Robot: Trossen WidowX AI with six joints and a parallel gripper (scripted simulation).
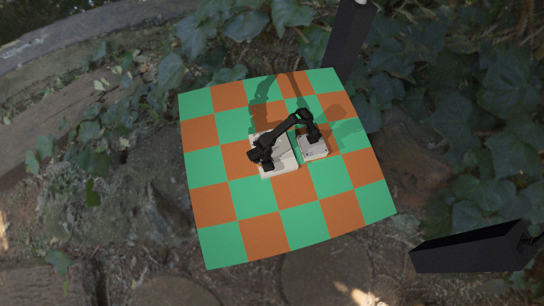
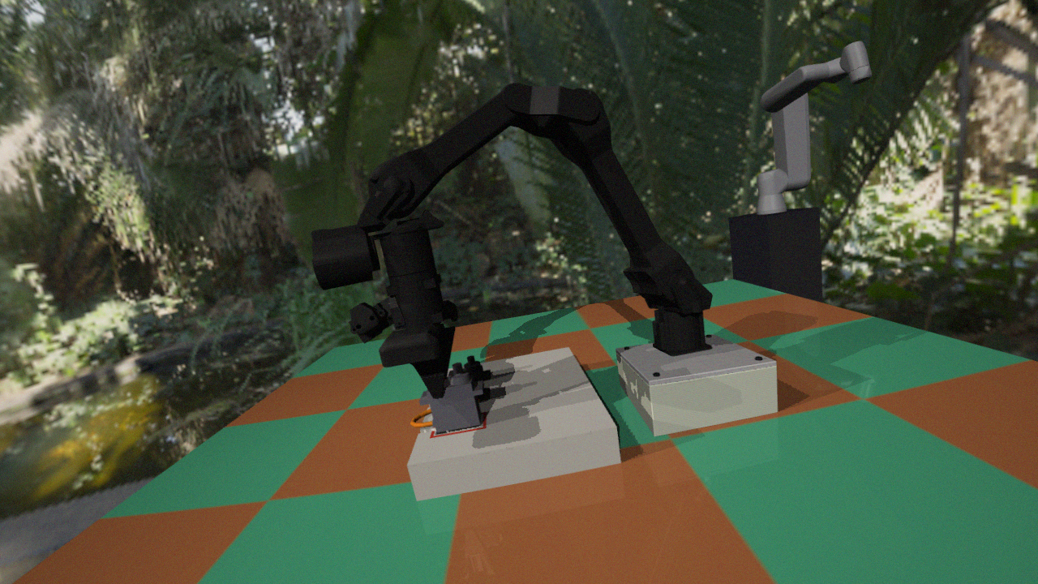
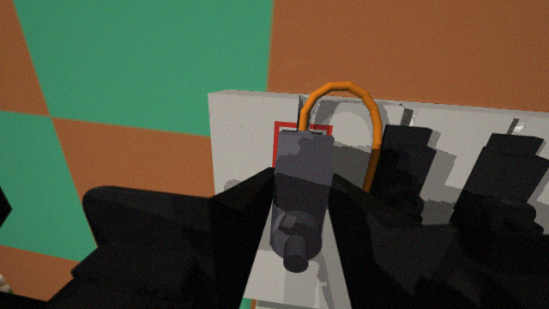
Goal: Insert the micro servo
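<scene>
My gripper tip is now 13 cm past the pale deck block, 7 cm to the left of it and 7 cm above it.
</scene>
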